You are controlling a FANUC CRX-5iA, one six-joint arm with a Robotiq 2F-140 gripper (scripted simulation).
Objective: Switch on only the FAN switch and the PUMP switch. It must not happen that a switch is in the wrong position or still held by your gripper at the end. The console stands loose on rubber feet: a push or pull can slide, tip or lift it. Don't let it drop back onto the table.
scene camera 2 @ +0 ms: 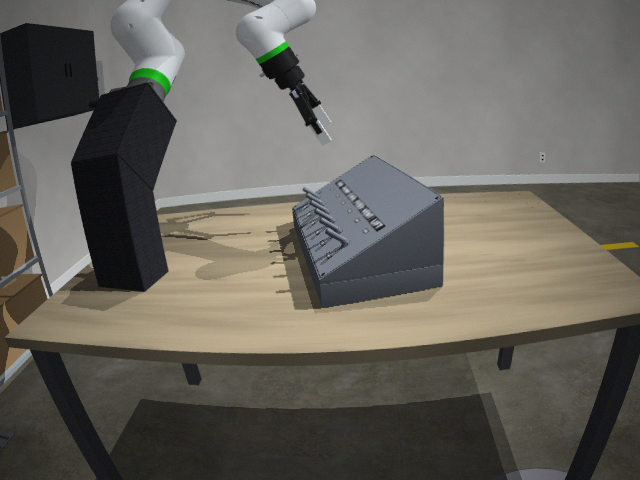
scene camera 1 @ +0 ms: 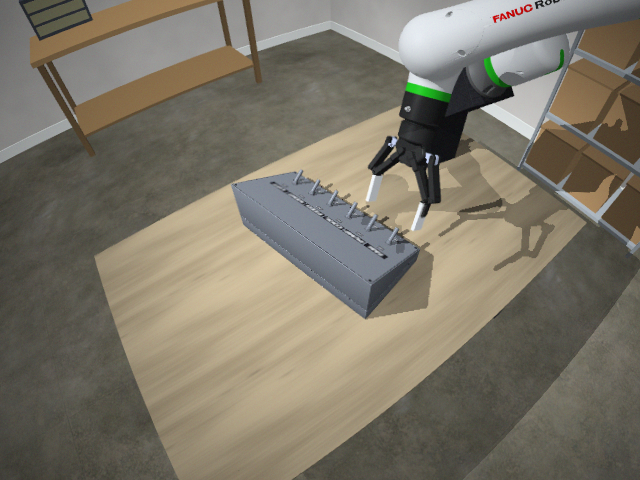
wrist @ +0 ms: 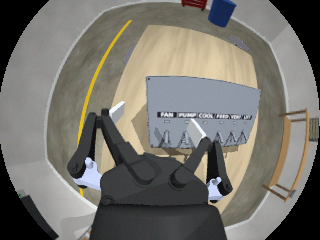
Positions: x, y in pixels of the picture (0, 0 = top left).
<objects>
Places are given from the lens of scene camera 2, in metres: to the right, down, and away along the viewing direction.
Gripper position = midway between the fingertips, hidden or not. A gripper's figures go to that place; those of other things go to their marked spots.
gripper (scene camera 2: 327, 133): 0.02, -0.28, 1.20
grey sloped console (scene camera 2: 393, 225): 0.14, -0.03, 0.85
</objects>
